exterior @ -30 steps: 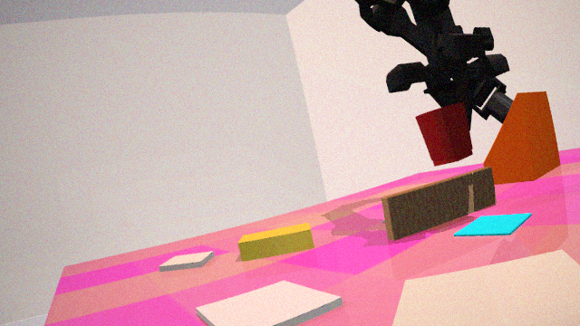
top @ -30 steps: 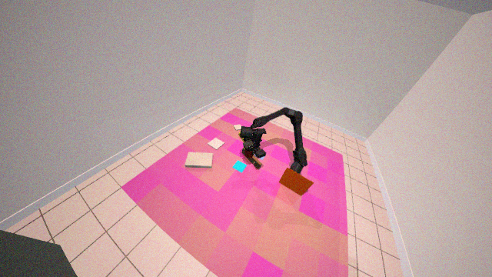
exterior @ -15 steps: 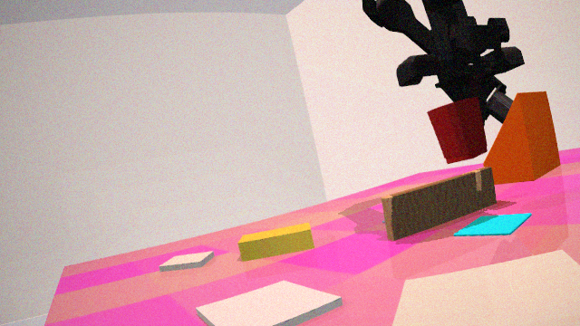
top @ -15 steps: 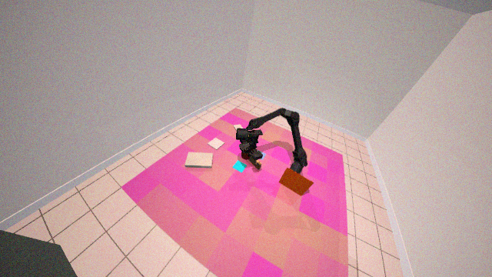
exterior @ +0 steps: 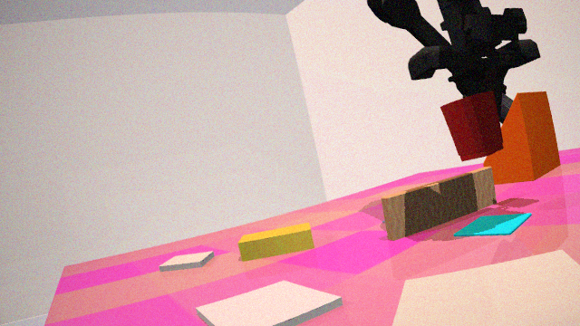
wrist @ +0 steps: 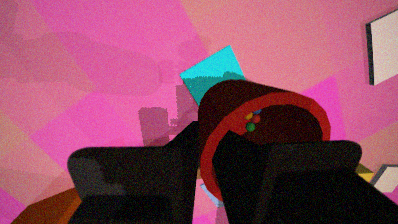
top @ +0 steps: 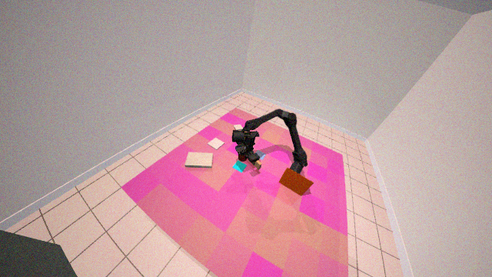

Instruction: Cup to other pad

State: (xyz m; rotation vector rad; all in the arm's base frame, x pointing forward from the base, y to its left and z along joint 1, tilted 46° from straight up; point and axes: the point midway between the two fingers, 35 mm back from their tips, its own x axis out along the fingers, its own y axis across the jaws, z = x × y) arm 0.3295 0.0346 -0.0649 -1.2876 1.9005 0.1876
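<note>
Now: gripper tip 13 cm above the cyan pad, 3 cm short of it and 1 cm to the left of it. Also, from my gripper tip: long wooden block: 11 cm to the right, 10 cm below, 2 cm behind; red cup: 3 cm ahead, 2 cm to the right; pale blue pad: 20 cm to the right, 13 cm below, 6 cm behind.
</note>
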